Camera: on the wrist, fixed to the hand. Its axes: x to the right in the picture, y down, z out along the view.
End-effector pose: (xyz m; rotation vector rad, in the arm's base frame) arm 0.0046 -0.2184 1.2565 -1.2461 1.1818 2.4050
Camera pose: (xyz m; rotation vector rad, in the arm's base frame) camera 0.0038 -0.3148 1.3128 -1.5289 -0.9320 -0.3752
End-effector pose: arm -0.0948 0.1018 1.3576 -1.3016 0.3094 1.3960
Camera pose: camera -0.1545 0.0182 1.3138 -0.9148 -0.9000 -1.6440
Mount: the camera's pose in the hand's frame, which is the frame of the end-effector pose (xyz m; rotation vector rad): -0.0243 0.0965 -0.0507 -0.2077 0.9924 -2.8838
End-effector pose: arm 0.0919 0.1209 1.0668 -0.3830 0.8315 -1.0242
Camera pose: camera 0.1045 0.1938 0.9832 0.6355 -0.3138 1.8471
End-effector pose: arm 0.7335 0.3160 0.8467 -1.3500 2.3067 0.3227
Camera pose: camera 0.6469 0.3614 0.9006 2.4271 1.0177 0.8652
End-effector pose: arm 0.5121 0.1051 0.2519 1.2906 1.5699 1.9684
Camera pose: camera 0.5124 0.0230 0.3276 -1.7624 1.0891 0.1589
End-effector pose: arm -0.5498 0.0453 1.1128 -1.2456 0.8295 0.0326
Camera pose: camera -0.6377 0.0471 1.0439 1.2712 0.8234 2.4843
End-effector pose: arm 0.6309 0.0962 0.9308 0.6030 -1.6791 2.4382
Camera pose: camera 0.6095 0.1093 0.8220 0.5400 0.2621 0.0089
